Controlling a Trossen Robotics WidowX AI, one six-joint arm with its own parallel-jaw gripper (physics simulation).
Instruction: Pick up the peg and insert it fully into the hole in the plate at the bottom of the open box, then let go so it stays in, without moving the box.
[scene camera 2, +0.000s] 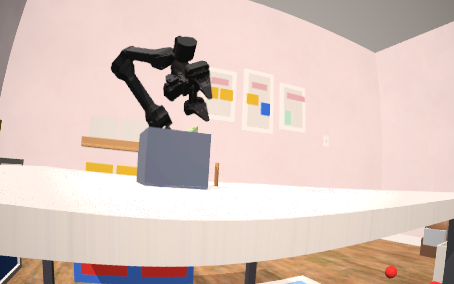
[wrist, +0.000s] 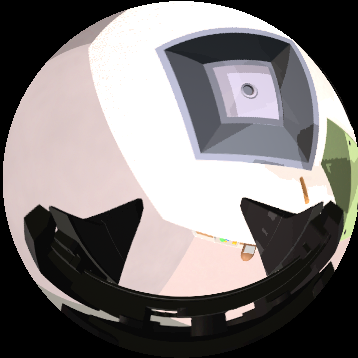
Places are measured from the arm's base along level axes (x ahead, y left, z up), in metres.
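Where they show: gripper, fingertip midpoint: (scene camera 2: 209, 110) (wrist: 193, 203).
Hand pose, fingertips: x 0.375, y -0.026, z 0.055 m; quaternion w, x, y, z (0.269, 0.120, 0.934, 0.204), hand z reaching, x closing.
Observation:
Things, the pixels of their centre, and the offset from my fingertips. Level surfaces: height alone.
- orange-brown peg, body centre: (wrist: 303, 188) (scene camera 2: 216, 174) dx -0.201, dy +0.132, dz -0.163 m
- grey-blue open box, body centre: (wrist: 248, 89) (scene camera 2: 170, 160) dx -0.057, dy -0.077, dz -0.135 m
- pale plate, body centre: (wrist: 247, 89) dx -0.057, dy -0.077, dz -0.169 m
- white table, its level: dz -0.203 m
The orange-brown peg (scene camera 2: 216, 174) (wrist: 304, 190) stands upright on the table, just right of the box in the scene view. The grey-blue open box (scene camera 2: 175, 159) (wrist: 192, 112) stands on the table. In the wrist view its inside shows, with a pale plate (wrist: 240, 107) at the bottom and a round hole (wrist: 248, 90) with a grey ring in it. My gripper (scene camera 2: 209, 108) (wrist: 193, 203) is open and empty, high above the box and the peg, tilted forward and down. In the scene view the box's walls hide the plate and the hole.
The white table (scene camera 2: 300, 200) (wrist: 130, 100) carries the box and peg. A green object (scene camera 2: 193, 129) (wrist: 342, 170) shows behind the box in the scene view and at the right edge of the wrist view. The arm's base is behind the box. Posters hang on the pink wall.

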